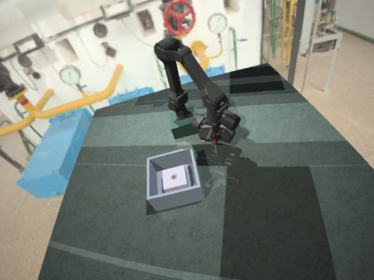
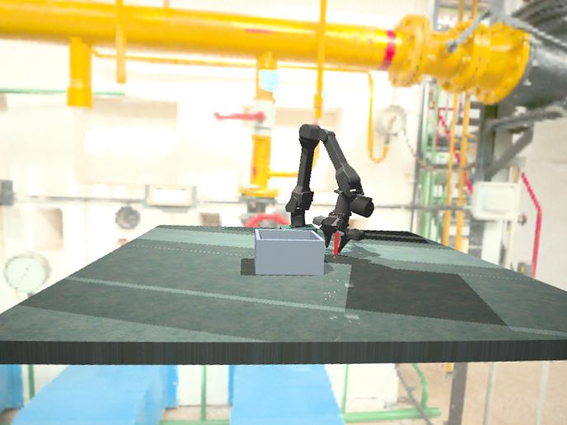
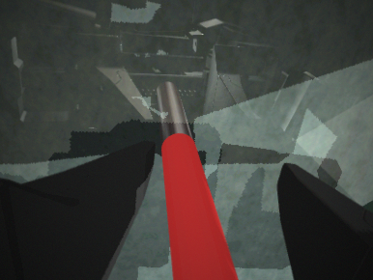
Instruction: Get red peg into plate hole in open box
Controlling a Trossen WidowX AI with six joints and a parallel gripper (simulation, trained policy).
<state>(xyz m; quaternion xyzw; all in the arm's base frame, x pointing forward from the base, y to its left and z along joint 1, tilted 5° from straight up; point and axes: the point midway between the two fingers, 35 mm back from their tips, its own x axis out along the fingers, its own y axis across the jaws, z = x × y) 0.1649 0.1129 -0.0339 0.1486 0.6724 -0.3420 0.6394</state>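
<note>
The plate lies 19 cm ahead of my gripper tip, 18 cm to the right of it and 3 cm above it. Round my gripper tip: grey box (19 cm ahead, 18 cm to the right, 1 cm above); red peg (1 cm ahead, 1 cm to the left, 3 cm above).
</note>
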